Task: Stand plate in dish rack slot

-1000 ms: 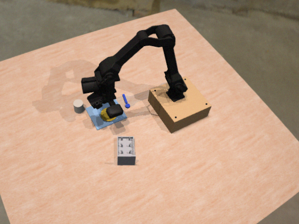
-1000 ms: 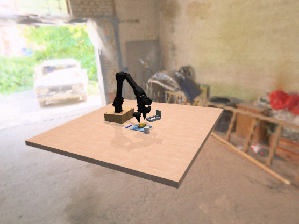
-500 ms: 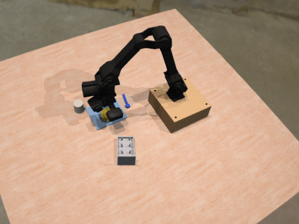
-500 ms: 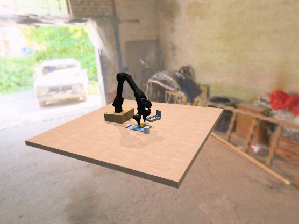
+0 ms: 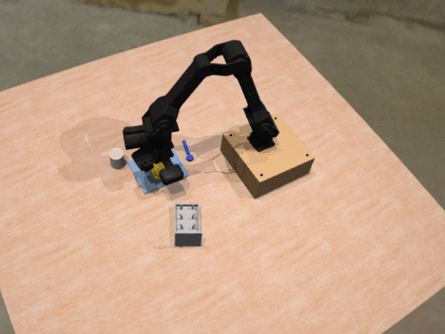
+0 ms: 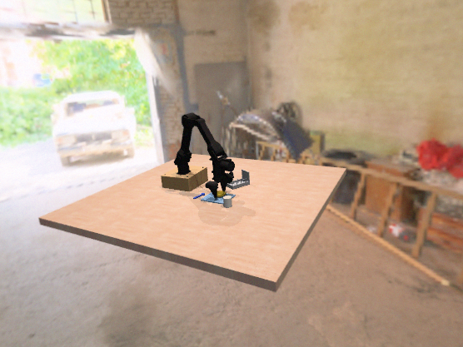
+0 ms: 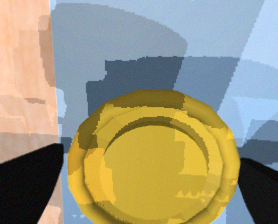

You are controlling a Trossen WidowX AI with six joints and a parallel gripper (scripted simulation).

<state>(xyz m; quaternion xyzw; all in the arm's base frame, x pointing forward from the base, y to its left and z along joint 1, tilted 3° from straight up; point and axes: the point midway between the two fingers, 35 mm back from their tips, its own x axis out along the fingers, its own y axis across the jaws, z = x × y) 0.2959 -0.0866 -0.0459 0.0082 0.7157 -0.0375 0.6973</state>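
Now: the grey dish rack 190 mm to the left of my gripper tip, 20 mm ahead of it and 10 mm above it. From my gripper tip the other things lie so: white cylinder cup (100 mm to the right, 100 mm ahead, 20 mm above); then yellow plate (10 mm above); then blue spoon (110 mm behind, 30 mm to the right, 10 mm below).
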